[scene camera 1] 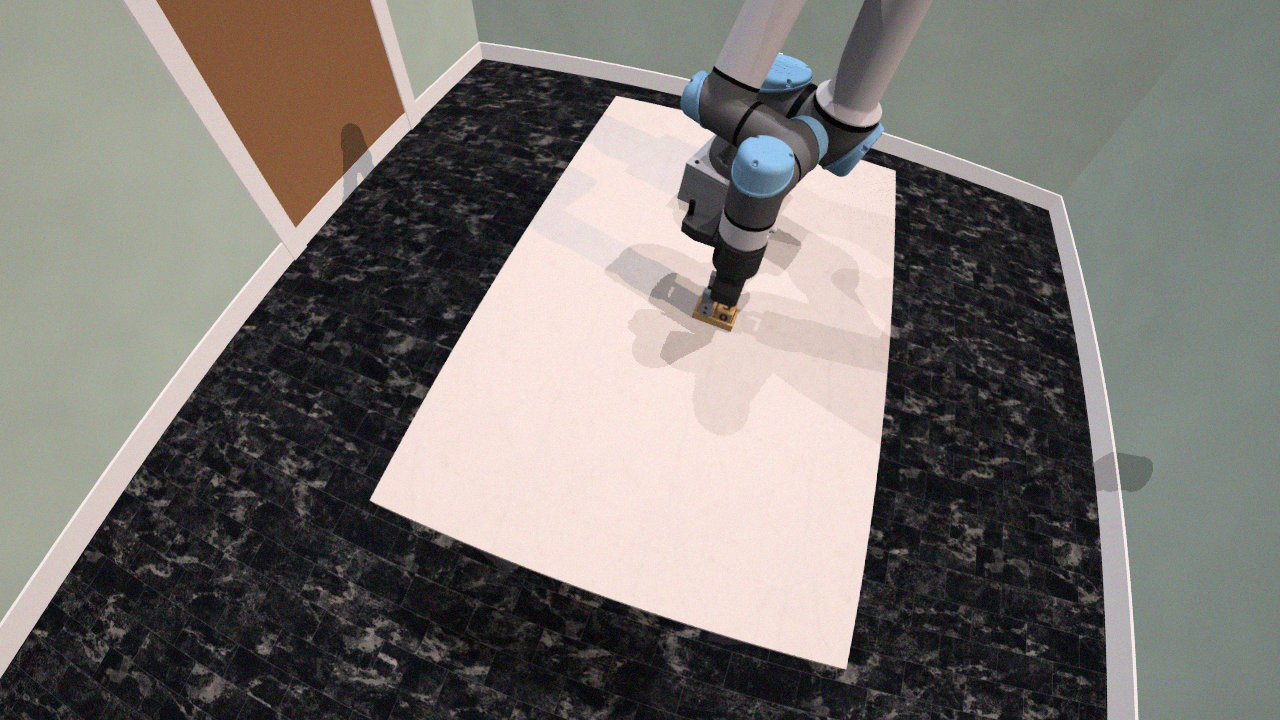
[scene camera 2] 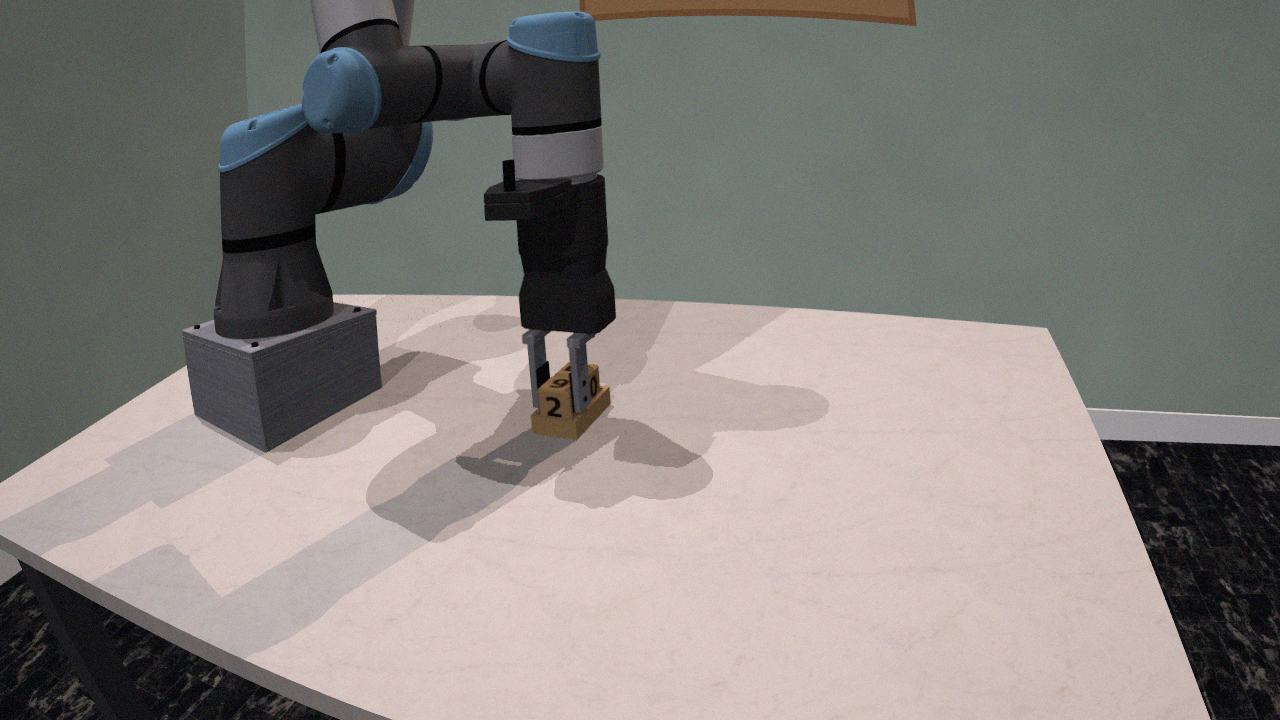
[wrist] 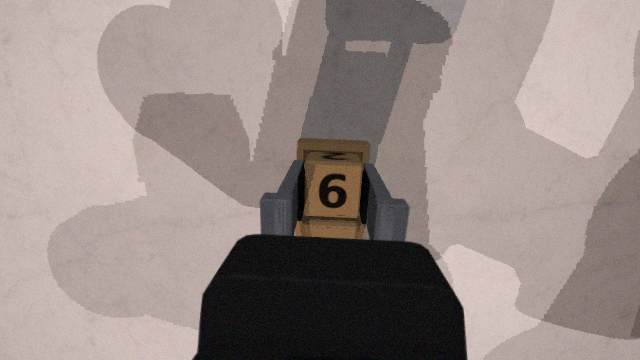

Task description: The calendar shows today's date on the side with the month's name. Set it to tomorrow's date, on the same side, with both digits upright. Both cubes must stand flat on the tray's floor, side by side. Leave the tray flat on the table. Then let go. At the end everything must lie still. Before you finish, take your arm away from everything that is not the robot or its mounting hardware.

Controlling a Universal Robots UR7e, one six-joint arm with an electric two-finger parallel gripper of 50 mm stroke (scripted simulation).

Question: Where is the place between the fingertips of my gripper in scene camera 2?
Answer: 562,405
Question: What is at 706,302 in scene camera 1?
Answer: My gripper.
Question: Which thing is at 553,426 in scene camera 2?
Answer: A wooden calendar tray.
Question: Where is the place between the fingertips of my gripper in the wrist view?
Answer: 332,180
